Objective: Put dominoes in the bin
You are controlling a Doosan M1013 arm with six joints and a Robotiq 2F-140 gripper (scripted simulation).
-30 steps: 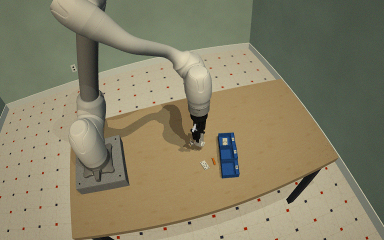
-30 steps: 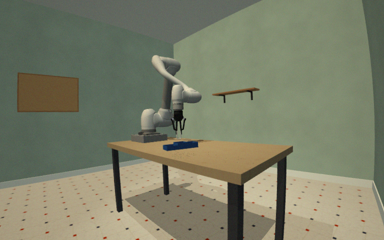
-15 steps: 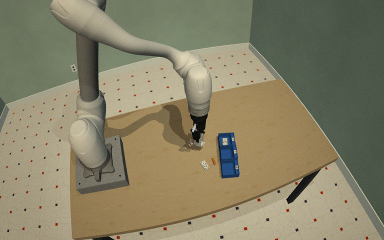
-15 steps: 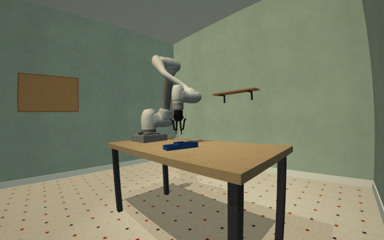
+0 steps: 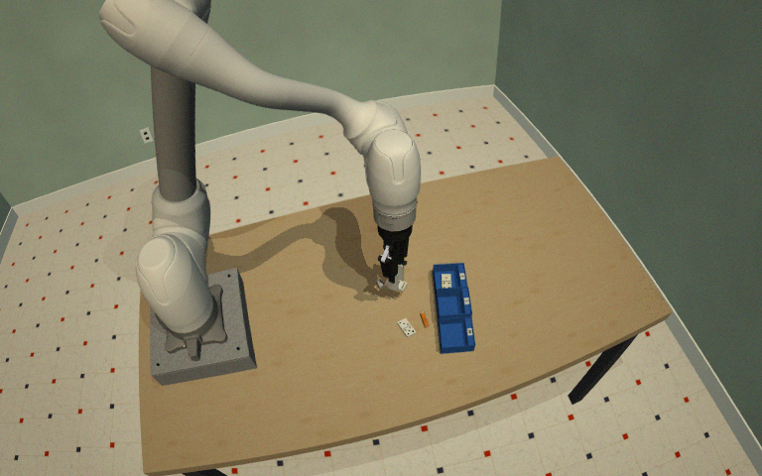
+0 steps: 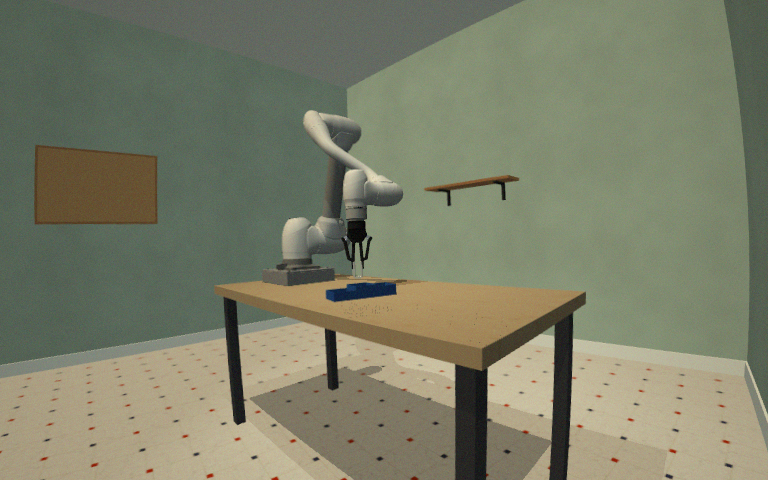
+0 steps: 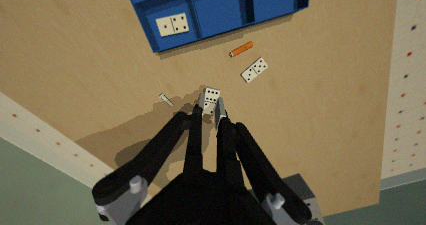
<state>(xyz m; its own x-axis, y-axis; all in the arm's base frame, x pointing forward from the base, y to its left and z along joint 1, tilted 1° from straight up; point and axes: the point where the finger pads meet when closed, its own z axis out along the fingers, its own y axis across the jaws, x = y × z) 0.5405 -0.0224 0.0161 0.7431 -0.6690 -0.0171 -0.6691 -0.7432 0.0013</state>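
My hand is 14 cm short of the white domino, 1 cm to the left of it and 8 cm above it. Also, from my hand: grey screw 4 cm ahead, 10 cm to the left, 8 cm below; then blue bin 13 cm ahead, 9 cm to the right, 7 cm below; then orange stick 5 cm ahead, 10 cm to the right, 8 cm below.
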